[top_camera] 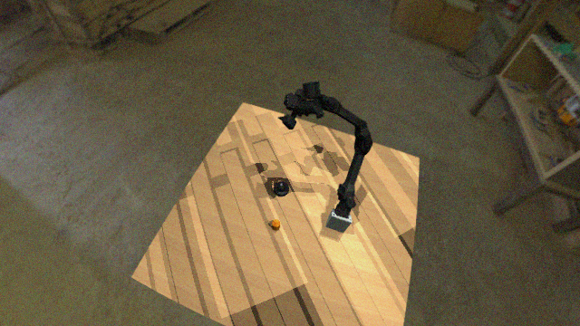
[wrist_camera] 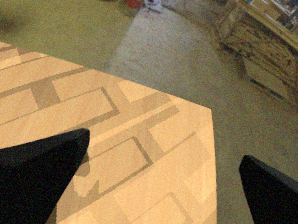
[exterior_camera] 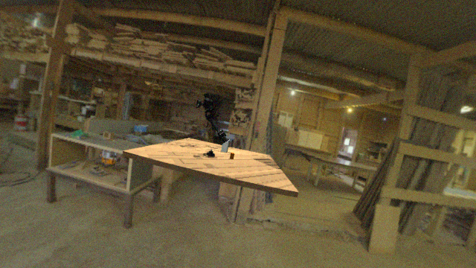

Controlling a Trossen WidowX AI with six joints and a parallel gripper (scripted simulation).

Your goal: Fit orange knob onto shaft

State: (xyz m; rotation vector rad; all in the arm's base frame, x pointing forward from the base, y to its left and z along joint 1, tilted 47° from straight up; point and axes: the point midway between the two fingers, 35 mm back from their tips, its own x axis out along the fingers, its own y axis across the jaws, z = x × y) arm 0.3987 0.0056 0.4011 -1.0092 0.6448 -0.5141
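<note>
The orange knob lies 390 mm to the left of my gripper tip, 390 mm below it and 90 mm behind it. Also, from my gripper tip: dark pedestal 400 mm below, 170 mm to the left, 60 mm behind.
</note>
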